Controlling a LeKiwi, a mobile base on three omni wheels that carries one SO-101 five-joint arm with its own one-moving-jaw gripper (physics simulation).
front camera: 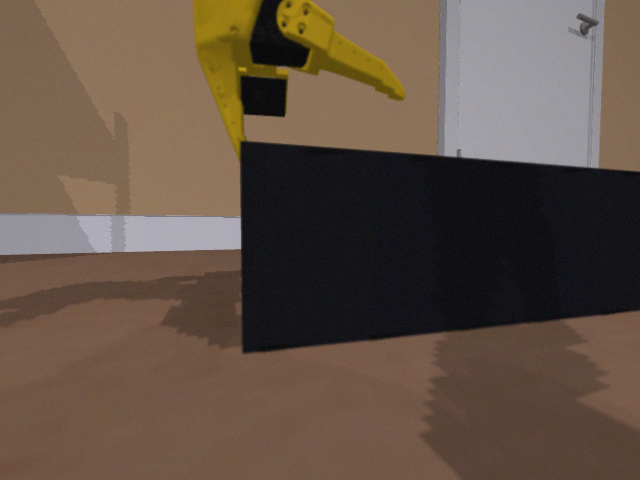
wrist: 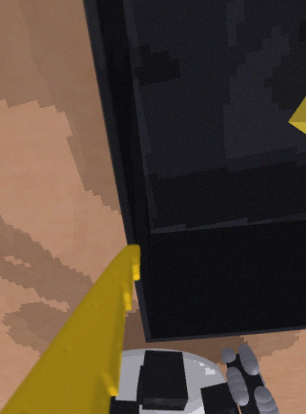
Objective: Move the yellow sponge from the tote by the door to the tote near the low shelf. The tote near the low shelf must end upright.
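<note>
A black tote stands upright on the floor in front of the door. Part of the yellow sponge shows at the right edge of the wrist view, inside the tote; the front camera does not show it. My gripper is wide open and empty above the tote's left end in the front view. Its notched jaw has its tip over the tote's left wall, near the close left corner; whether it touches is unclear. The moving jaw is out of the wrist view. The tote near the low shelf does not show.
A white door stands in the tan wall behind the tote. A white baseboard runs along the wall at the left. Brown floor lies around the tote. Part of my base shows beside the tote's near wall.
</note>
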